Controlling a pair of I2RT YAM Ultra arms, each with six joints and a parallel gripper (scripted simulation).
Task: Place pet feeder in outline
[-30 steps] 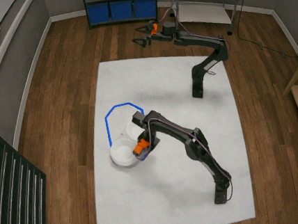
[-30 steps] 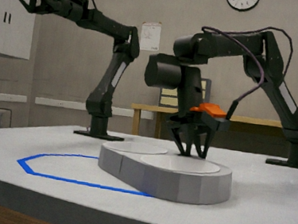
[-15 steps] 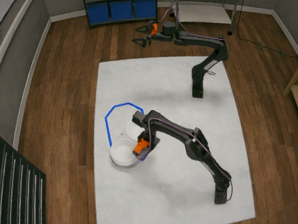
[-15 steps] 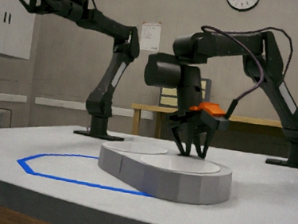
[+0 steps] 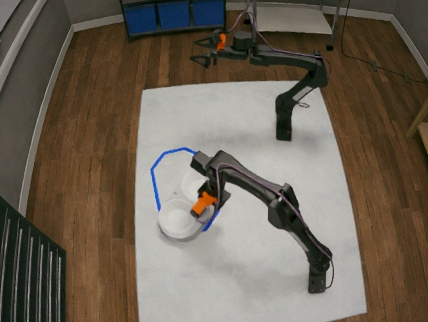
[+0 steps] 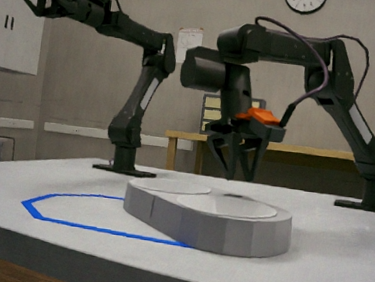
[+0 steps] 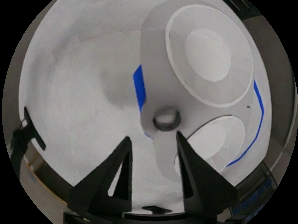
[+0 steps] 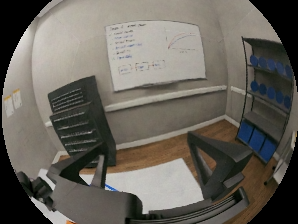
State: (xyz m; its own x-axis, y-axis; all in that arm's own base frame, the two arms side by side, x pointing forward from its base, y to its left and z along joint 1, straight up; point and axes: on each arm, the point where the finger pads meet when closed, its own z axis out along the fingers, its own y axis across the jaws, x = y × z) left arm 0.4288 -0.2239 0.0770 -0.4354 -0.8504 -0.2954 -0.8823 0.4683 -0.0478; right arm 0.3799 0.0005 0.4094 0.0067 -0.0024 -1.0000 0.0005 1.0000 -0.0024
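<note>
The grey pet feeder is 60 mm ahead of my left hand, 50 mm below it and 40 mm to the right of it. Also, from my left hand: blue tape outline 130 mm to the right, 90 mm ahead, 80 mm below; then steel bowl 130 mm ahead, 40 mm below.
My right gripper is now 7 cm short of the grey pet feeder, 45 cm to the right of it and 39 cm above it. The rest, counted from my right hand: blue tape outline: 10 cm ahead, 36 cm to the left, 41 cm below; steel bowl: 13 cm ahead, 49 cm to the left, 38 cm below.
</note>
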